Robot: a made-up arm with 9 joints. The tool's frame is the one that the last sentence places.
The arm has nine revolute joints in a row. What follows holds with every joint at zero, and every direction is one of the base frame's. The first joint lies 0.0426 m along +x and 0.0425 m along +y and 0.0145 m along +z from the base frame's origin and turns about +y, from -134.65 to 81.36 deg. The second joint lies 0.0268 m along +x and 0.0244 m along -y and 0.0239 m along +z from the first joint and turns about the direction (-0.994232, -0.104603, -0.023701), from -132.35 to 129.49 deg. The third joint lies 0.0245 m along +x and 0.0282 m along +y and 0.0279 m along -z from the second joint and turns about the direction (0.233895, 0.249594, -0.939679), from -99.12 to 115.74 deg. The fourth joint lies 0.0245 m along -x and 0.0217 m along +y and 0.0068 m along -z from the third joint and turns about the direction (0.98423, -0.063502, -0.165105), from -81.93 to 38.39 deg. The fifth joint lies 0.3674 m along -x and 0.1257 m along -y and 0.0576 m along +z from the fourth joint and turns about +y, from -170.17 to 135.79 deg. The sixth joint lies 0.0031 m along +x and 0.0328 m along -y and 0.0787 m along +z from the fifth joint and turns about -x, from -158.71 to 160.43 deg. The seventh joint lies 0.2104 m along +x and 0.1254 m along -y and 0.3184 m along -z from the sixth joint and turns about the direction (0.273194, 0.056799, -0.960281), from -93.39 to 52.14 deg. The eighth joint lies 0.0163 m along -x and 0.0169 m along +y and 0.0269 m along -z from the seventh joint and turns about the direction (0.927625, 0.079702, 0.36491), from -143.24 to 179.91 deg. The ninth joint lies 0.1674 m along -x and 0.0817 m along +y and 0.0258 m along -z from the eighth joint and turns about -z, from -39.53 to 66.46 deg. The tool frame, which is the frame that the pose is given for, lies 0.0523 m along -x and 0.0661 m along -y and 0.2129 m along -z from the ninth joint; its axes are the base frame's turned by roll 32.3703, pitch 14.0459 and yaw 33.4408 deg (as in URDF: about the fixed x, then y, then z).
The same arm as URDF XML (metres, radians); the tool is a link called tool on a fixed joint. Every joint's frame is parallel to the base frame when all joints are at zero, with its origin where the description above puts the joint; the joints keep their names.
<robot name="arm">
  <joint name="joint 1" type="revolute">
    <parent link="base"/>
    <child link="link1"/>
    <origin xyz="0.0426 0.0425 0.0145"/>
    <axis xyz="0 1 0"/>
    <limit lower="-2.3501" upper="1.42"/>
  </joint>
  <joint name="joint 2" type="revolute">
    <parent link="link1"/>
    <child link="link2"/>
    <origin xyz="0.0268 -0.0244 0.0239"/>
    <axis xyz="-0.994232 -0.104603 -0.023701"/>
    <limit lower="-2.3099" upper="2.26"/>
  </joint>
  <joint name="joint 3" type="revolute">
    <parent link="link2"/>
    <child link="link3"/>
    <origin xyz="0.0245 0.0282 -0.0279"/>
    <axis xyz="0.233895 0.249594 -0.939679"/>
    <limit lower="-1.73" upper="2.02"/>
  </joint>
  <joint name="joint 4" type="revolute">
    <parent link="link3"/>
    <child link="link4"/>
    <origin xyz="-0.0245 0.0217 -0.0068"/>
    <axis xyz="0.98423 -0.063502 -0.165105"/>
    <limit lower="-1.4299" upper="0.67"/>
  </joint>
  <joint name="joint 5" type="revolute">
    <parent link="link4"/>
    <child link="link5"/>
    <origin xyz="-0.3674 -0.1257 0.0576"/>
    <axis xyz="0 1 0"/>
    <limit lower="-2.97" upper="2.37"/>
  </joint>
  <joint name="joint 6" type="revolute">
    <parent link="link5"/>
    <child link="link6"/>
    <origin xyz="0.0031 -0.0328 0.0787"/>
    <axis xyz="-1 0 0"/>
    <limit lower="-2.77" upper="2.8"/>
  </joint>
  <joint name="joint 7" type="revolute">
    <parent link="link6"/>
    <child link="link7"/>
    <origin xyz="0.2104 -0.1254 -0.3184"/>
    <axis xyz="0.273194 0.056799 -0.960281"/>
    <limit lower="-1.63" upper="0.91"/>
  </joint>
  <joint name="joint 8" type="revolute">
    <parent link="link7"/>
    <child link="link8"/>
    <origin xyz="-0.0163 0.0169 -0.0269"/>
    <axis xyz="0.927625 0.079702 0.36491"/>
    <limit lower="-2.5" upper="3.14"/>
  </joint>
  <joint name="joint 9" type="revolute">
    <parent link="link8"/>
    <child link="link9"/>
    <origin xyz="-0.1674 0.0817 -0.0258"/>
    <axis xyz="0 0 -1"/>
    <limit lower="-0.6899" upper="1.1599"/>
  </joint>
  <joint name="tool_fixed" type="fixed">
    <parent link="link9"/>
    <child link="tool"/>
    <origin xyz="-0.0523 -0.0661 -0.2129" rpy="0.565 0.2451 0.5837"/>
  </joint>
  <link name="base"/>
  <link name="link1"/>
  <link name="link2"/>
  <link name="link3"/>
  <link name="link4"/>
  <link name="link5"/>
  <link name="link6"/>
  <link name="link7"/>
  <link name="link8"/>
  <link name="link9"/>
  <link name="tool"/>
</robot>

